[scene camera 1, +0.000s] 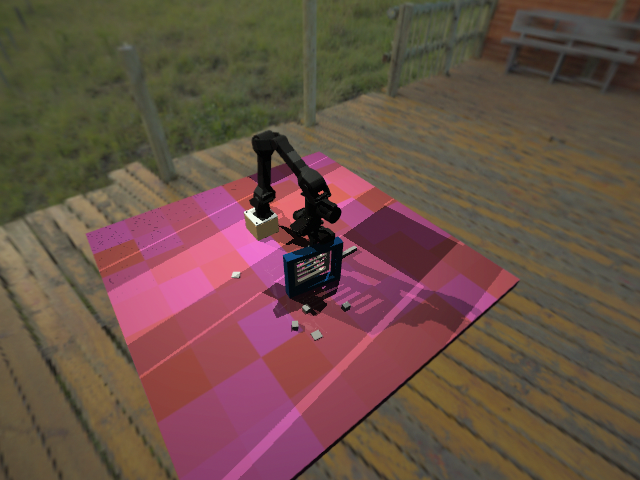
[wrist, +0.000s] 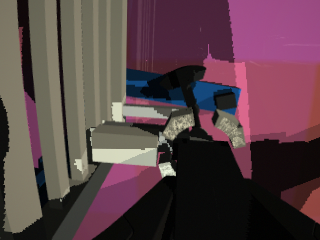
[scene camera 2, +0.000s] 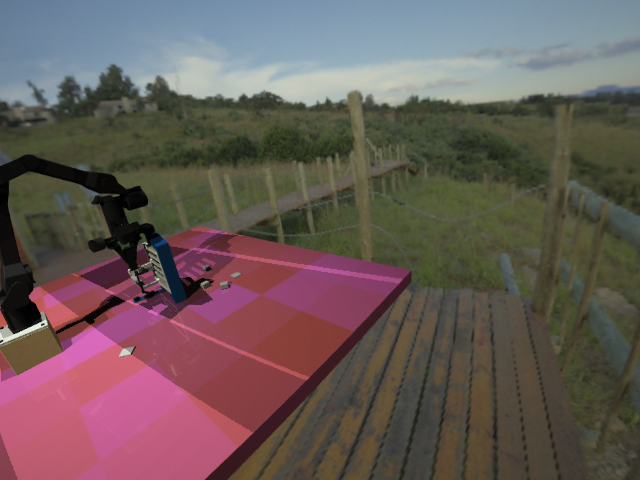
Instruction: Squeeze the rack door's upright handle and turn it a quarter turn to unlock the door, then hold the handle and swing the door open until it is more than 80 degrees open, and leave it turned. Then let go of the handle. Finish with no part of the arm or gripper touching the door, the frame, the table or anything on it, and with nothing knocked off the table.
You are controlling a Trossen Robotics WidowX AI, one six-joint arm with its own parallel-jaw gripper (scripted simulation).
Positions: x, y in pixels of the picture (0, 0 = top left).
Labels:
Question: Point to a rack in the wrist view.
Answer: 145, 85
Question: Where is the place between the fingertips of the gripper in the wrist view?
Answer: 206, 187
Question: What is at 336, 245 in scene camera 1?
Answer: A rack.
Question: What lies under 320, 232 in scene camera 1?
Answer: The gripper.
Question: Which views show the gripper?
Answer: Scene camera 1, the wrist view and scene camera 2: all of them.

